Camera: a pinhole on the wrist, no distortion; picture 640 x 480 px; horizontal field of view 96.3 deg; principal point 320.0 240.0 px. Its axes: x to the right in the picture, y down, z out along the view. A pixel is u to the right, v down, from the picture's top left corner.
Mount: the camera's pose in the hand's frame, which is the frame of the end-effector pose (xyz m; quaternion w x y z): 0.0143 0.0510 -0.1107 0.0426 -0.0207 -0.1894 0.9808
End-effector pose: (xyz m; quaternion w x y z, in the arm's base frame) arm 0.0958 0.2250 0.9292 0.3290 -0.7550 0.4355 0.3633
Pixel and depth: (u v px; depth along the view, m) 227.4 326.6 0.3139
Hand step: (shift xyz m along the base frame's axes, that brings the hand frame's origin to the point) 0.1388 0.1477 -0.1228
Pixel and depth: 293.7 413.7 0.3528
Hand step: 0.2188 0.2207 -0.0295
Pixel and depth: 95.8 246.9 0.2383
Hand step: 0.0901 0.0379 -0.2031
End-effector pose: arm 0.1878 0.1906 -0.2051 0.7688 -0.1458 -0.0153 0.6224
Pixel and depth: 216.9 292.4 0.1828
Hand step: 0.0562 0.0644 0.0484
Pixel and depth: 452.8 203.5 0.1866
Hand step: -0.0436 -0.0611 0.0760
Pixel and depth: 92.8 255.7 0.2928
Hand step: 0.1071 0.2347 0.1404
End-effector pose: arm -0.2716 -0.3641 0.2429 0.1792 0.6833 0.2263 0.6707
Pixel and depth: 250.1 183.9 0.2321
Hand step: 0.1226 0.0390 0.0476
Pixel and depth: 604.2 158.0 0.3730
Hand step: 0.2693 -0.2241 -0.2912
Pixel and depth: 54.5 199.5 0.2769
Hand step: 0.1634 0.1832 0.1874
